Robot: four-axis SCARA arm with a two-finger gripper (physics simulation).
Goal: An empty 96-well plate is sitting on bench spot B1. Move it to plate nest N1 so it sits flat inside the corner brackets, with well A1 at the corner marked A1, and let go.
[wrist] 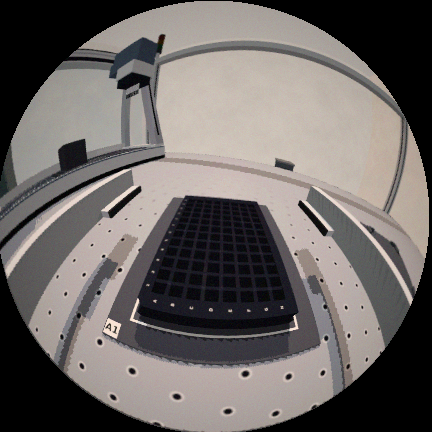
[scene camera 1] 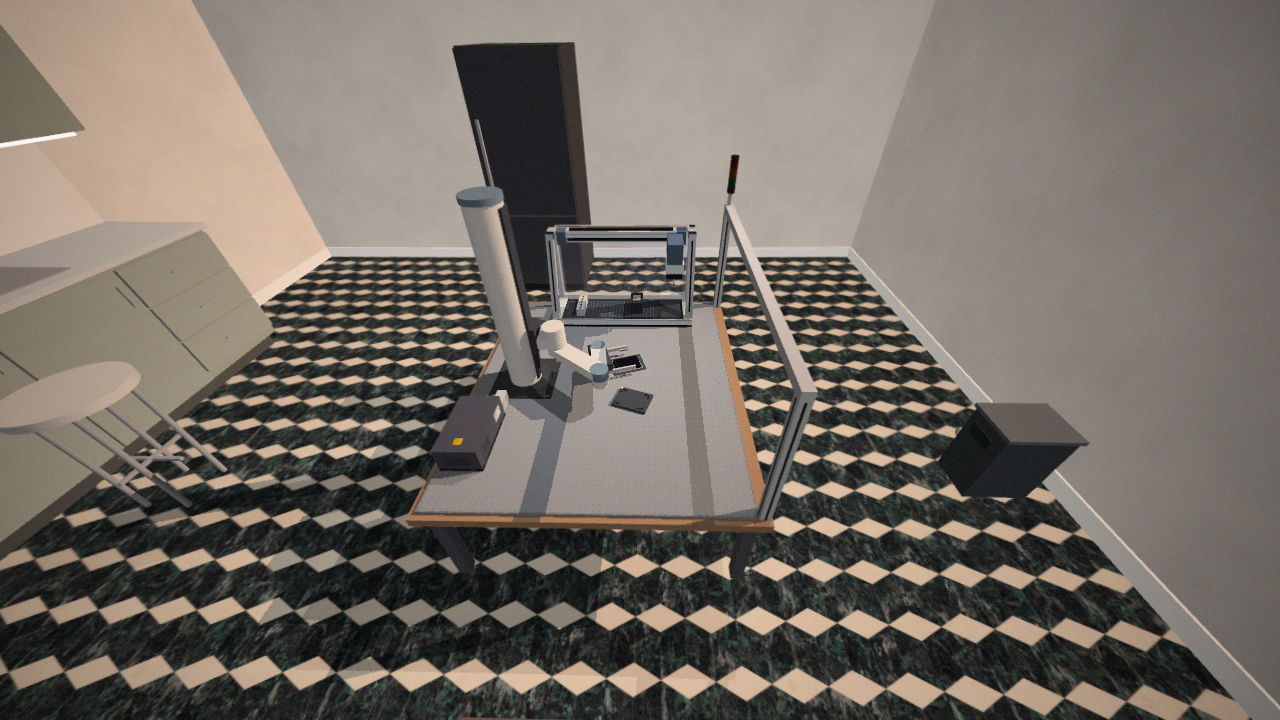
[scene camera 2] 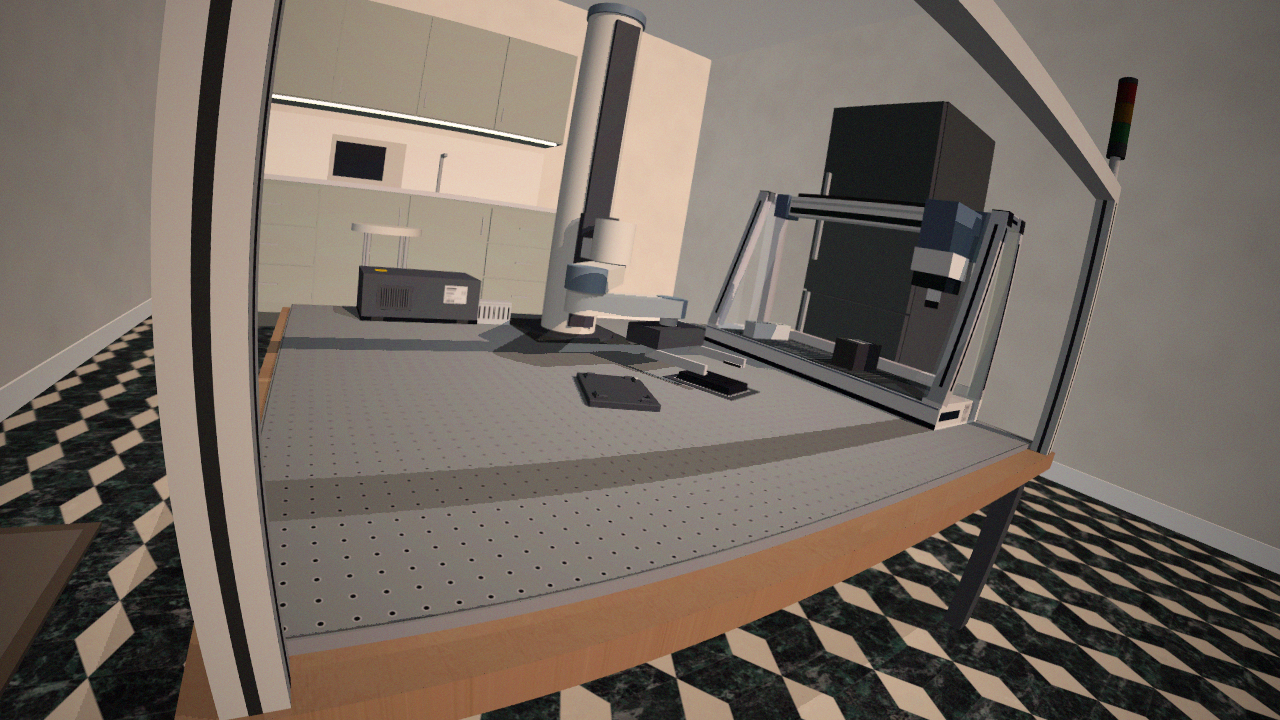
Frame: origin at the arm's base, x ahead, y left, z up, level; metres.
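Where they show: gripper, fingertip midpoint: (wrist: 222,182) (scene camera 1: 631,356) (scene camera 2: 726,366); arm's base, origin of the base link: (scene camera 1: 527,379) (scene camera 2: 566,335).
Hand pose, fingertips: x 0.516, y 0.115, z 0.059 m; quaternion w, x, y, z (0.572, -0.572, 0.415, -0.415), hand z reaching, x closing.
Things, the pixels of their top centre, and the offset from my fingertips. "spot": a spot on its surface instead.
- black 96-well plate, middle of its top: (wrist: 221,232) (scene camera 2: 713,377) (scene camera 1: 627,362) 0.009 m right, 0.022 m back, 0.030 m down
- bench spot B1, surface spot: (wrist: 210,348) spot: 0.031 m right, 0.095 m back, 0.045 m down
- pad's A1 label, surface spot: (wrist: 111,328) spot: 0.021 m left, 0.115 m back, 0.044 m down
- Plate nest N1, middle of its top: (scene camera 2: 616,384) (wrist: 394,256) (scene camera 1: 632,398) 0.272 m right, 0.016 m ahead, 0.029 m down
- gantry frame, surface spot: (scene camera 2: 823,380) spot: 0.335 m left, 0.014 m ahead, 0.032 m down
- dark block, surface spot: (scene camera 2: 856,354) spot: 0.403 m left, 0.049 m ahead, 0.046 m up
- dark instrument box, surface spot: (scene camera 2: 418,293) spot: 0.526 m right, 0.551 m back, 0.027 m up
The black 96-well plate (scene camera 1: 626,362) (scene camera 2: 713,383) (wrist: 220,250) sits flat on the dark pad of bench spot B1 (wrist: 210,348). In the wrist view its row letters run along the near edge, with A at the left by the pad's A1 label (wrist: 111,328). My gripper (scene camera 1: 631,358) (scene camera 2: 725,366) (wrist: 222,182) is open and empty; its fingers stand on either side of the plate, apart from it and low above the bench. Plate nest N1 (scene camera 1: 632,400) (scene camera 2: 617,391), a dark plate with corner brackets, lies beside B1. In the wrist view a finger partly hides the nest.
A gantry frame (scene camera 1: 619,322) (scene camera 2: 823,380) stands at the far end of the bench, with a dark block (scene camera 2: 856,354) (wrist: 73,154) on its deck. A dark instrument box (scene camera 1: 469,432) (scene camera 2: 418,293) stands beyond the arm's column (scene camera 1: 501,286) (scene camera 2: 595,170). A rail (scene camera 1: 769,295) runs along one side.
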